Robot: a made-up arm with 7 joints.
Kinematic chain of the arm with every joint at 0, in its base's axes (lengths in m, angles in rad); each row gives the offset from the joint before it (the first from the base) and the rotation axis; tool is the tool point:
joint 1: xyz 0 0 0.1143 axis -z
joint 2: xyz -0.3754 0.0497 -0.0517 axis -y
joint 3: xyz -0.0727 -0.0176 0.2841 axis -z
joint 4: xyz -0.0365 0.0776 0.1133 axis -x
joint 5: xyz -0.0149 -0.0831 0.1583 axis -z
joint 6: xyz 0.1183 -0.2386 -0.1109 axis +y
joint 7: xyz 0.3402 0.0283 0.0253 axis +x
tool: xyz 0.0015 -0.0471 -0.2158
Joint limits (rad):
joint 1: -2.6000..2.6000
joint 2: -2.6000..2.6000
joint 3: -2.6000..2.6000
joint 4: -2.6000..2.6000
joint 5: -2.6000..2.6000
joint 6: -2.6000..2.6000
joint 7: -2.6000..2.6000
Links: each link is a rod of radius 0.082 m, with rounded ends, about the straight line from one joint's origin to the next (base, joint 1, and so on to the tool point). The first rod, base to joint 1, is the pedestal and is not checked.
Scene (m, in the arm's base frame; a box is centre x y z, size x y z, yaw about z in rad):
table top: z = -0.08
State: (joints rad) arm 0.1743 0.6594 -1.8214 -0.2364 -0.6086 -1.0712 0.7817
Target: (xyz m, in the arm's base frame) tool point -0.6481 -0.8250 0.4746
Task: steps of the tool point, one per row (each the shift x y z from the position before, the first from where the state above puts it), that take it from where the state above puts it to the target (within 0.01 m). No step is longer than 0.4 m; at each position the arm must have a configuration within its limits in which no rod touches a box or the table.
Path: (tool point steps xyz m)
1: -0.1425 -0.3295 -0.0106
2: -0.0070 -0.3761 0.0026
3: 0.1428 -0.3580 0.0143
4: 0.2744 -0.2738 0.0228

